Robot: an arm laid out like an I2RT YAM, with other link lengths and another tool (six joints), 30 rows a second.
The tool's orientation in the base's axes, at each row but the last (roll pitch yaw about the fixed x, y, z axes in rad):
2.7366 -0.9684 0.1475
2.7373 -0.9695 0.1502
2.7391 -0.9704 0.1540
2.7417 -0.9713 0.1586
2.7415 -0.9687 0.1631
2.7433 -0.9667 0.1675
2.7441 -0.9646 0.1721
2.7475 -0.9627 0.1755
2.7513 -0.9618 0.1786
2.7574 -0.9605 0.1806
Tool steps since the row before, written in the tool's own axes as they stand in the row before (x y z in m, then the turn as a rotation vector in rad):
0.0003 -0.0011 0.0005 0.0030 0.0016 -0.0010
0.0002 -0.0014 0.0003 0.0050 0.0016 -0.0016
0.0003 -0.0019 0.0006 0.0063 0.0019 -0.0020
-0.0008 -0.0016 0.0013 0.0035 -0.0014 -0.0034
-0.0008 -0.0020 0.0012 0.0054 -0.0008 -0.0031
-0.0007 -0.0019 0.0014 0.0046 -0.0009 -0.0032
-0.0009 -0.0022 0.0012 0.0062 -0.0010 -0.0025
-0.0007 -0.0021 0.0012 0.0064 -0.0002 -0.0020
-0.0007 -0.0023 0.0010 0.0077 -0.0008 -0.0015
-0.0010 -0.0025 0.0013 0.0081 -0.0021 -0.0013
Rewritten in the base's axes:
0.0008 0.0009 -0.0003 0.0006 -0.0010 0.0033
0.0006 0.0013 -0.0003 0.0012 -0.0007 0.0053
0.0010 0.0017 -0.0005 0.0016 -0.0007 0.0067
0.0009 0.0011 -0.0017 -0.0006 0.0026 0.0043
0.0009 0.0015 -0.0017 0.0006 0.0021 0.0059
0.0011 0.0014 -0.0017 0.0001 0.0021 0.0053
0.0008 0.0017 -0.0019 0.0016 0.0022 0.0062
0.0009 0.0017 -0.0017 0.0020 0.0013 0.0063
0.0007 0.0019 -0.0016 0.0032 0.0019 0.0069
0.0008 0.0020 -0.0020 0.0038 0.0032 0.0069

